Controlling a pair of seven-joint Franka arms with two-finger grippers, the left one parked.
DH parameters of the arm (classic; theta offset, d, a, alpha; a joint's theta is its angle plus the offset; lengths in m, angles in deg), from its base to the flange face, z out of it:
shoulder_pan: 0 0.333 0 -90
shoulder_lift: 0 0 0 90
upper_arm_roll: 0 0.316 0.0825 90
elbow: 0 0 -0.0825 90
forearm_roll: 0 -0.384 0 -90
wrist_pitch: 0 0 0.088 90
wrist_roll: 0 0.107 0 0
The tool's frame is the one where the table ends.
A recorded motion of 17 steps. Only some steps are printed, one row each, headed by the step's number.
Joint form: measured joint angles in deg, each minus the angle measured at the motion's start. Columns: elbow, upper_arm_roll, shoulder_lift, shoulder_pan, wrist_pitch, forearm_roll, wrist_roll.
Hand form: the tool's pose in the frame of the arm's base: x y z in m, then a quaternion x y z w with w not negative. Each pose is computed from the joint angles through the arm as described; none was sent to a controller.
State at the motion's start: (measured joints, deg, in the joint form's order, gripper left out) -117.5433 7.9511 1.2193 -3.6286 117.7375 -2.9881 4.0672
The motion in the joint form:
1: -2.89 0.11 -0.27 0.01 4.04 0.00 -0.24
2: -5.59 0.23 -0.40 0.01 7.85 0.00 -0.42
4: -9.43 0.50 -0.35 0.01 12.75 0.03 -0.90
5: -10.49 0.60 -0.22 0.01 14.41 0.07 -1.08
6: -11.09 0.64 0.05 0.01 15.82 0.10 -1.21
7: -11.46 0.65 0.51 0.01 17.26 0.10 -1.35
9: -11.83 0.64 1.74 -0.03 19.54 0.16 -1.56
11: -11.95 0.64 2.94 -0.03 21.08 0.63 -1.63
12: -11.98 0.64 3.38 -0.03 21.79 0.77 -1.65
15: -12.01 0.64 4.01 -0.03 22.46 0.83 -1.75
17: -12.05 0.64 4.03 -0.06 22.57 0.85 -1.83
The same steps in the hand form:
1: 0.5455 0.0445 0.4118 -0.99969 0.00830 -0.00182 0.02357
2: 0.5408 0.0449 0.3974 -0.99962 0.00691 -0.01268 0.02340
4: 0.5320 0.0461 0.3746 -0.99951 0.00181 -0.02161 0.02269
5: 0.5299 0.0467 0.3678 -0.99942 -0.00035 -0.02576 0.02247
6: 0.5296 0.0468 0.3630 -0.99928 -0.00160 -0.03050 0.02260
7: 0.5305 0.0468 0.3583 -0.99908 -0.00249 -0.03585 0.02319
9: 0.5330 0.0462 0.3480 -0.99883 -0.00349 -0.04187 0.02413
11: 0.5353 0.0461 0.3386 -0.99876 -0.00645 -0.04402 0.02252
12: 0.5364 0.0461 0.3355 -0.99866 -0.00729 -0.04618 0.02223
15: 0.5374 0.0461 0.3306 -0.99864 -0.00828 -0.04632 0.02249
17: 0.5374 0.0458 0.3303 -0.99862 -0.00882 -0.04678 0.02236

